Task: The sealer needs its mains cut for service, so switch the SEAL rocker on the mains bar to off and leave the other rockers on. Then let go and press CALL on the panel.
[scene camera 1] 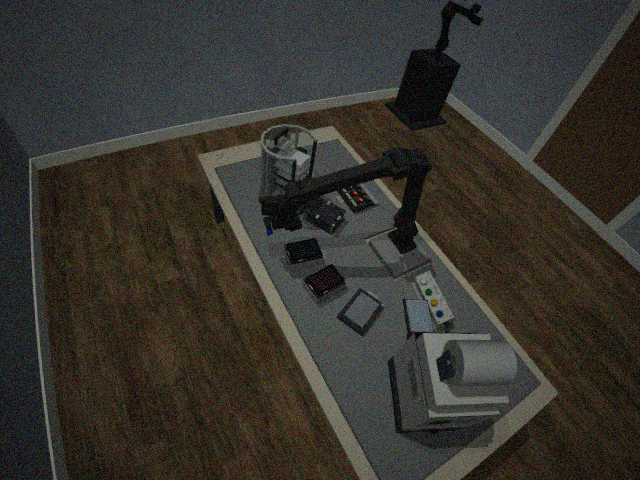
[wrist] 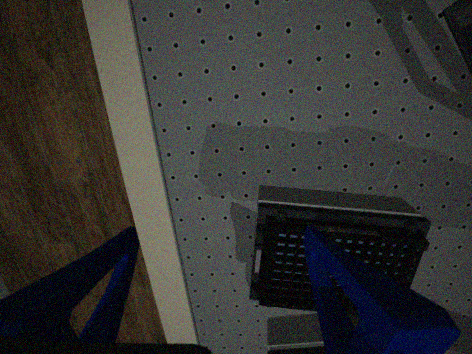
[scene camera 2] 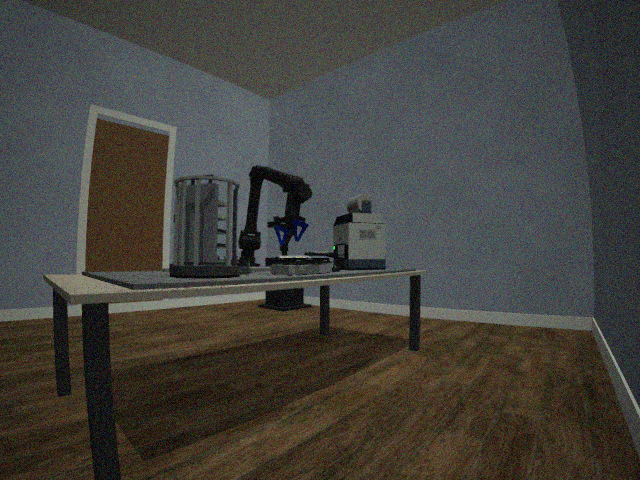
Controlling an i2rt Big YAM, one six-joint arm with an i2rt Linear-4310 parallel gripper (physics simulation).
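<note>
The mains bar [scene camera 1: 356, 197] lies near the far long edge of the table in scene camera 1, with a few rockers glowing orange; its labels and which rocker is SEAL are too small to read. The panel [scene camera 1: 434, 298] is a white strip with white, green, yellow and blue buttons, between the arm base and the large white machine; CALL cannot be read. My gripper [scene camera 1: 283, 229] [scene camera 2: 290, 241] [wrist: 221, 234] is open and empty, above the table's near long edge, apart from both the bar and the panel. Neither shows in the wrist view.
A black vial rack [scene camera 1: 303, 251] [wrist: 340, 260] lies under the right finger. A second rack [scene camera 1: 324, 281], a tray [scene camera 1: 361, 311] and a dark box [scene camera 1: 325, 214] lie nearby. A caged carousel [scene camera 1: 265, 170] [scene camera 2: 197, 227] stands beside the arm; the white machine [scene camera 1: 431, 361] [scene camera 2: 360, 242] stands opposite.
</note>
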